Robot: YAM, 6 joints.
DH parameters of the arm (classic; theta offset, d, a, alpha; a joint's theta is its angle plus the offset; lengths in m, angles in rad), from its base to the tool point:
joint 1: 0 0.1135 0.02 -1.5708
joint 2: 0 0 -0.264 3.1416
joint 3: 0.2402 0 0.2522 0
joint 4: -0.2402 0 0.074 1.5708
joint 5: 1.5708 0 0 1.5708
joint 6: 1.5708 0.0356 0 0
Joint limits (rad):
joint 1: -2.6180..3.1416
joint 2: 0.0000..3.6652
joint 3: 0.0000..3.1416
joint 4: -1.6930..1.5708
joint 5: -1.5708..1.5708
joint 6: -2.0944..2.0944
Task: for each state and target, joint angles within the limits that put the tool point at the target. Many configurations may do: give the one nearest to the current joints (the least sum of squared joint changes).
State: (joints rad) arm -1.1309 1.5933 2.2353 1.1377 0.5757 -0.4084
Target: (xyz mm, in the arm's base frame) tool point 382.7 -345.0 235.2
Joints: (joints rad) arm -0.6955 2.2716 1.5714 1.0129 0.5850 -0.4084
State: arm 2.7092 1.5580 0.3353 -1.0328 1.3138 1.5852
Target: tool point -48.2 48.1 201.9
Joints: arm 2.8802 0.8551 0.4753 -1.6511 1.2707 1.5852
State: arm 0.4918 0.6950 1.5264 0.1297 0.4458 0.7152
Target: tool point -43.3 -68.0 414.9
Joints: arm 0.7242 0.0000 0.9728 -0.2781 0.6749 0.7152
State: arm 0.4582 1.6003 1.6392 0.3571 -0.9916 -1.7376
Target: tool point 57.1 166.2 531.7
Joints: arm 1.0549 1.0513 1.3823 0.3030 -1.1386 -1.7376
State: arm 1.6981 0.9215 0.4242 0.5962 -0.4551 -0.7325
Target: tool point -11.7 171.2 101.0
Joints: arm 1.5567 1.2039 0.0849 0.4667 -0.4074 -0.7325
